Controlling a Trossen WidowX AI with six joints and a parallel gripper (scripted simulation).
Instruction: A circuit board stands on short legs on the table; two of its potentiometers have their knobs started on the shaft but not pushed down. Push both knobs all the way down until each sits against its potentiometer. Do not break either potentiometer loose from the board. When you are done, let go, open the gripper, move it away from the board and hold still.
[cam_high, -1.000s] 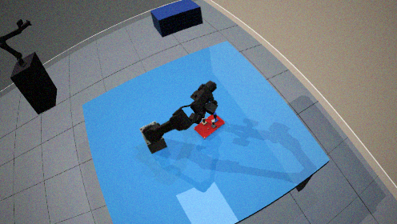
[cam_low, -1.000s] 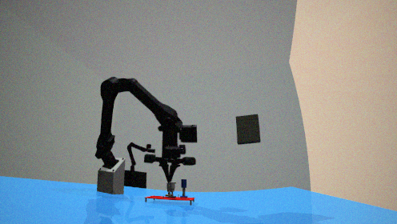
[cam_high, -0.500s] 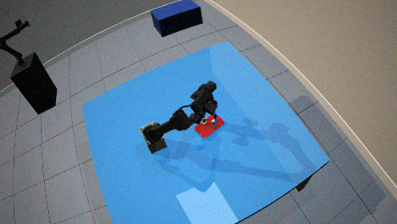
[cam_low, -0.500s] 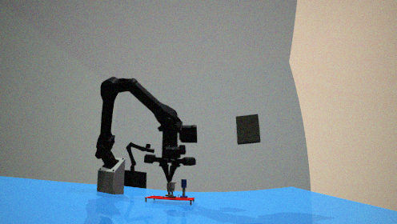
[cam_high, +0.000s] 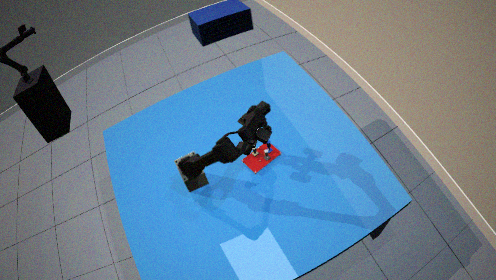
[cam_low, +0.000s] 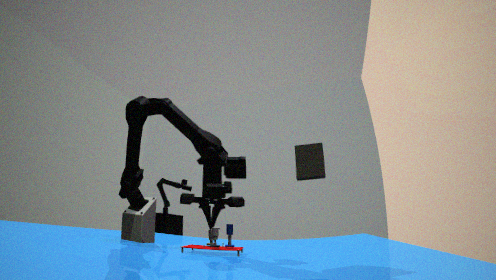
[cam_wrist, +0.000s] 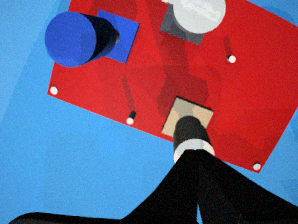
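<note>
The knob lies 20 mm below my gripper tip.
</note>
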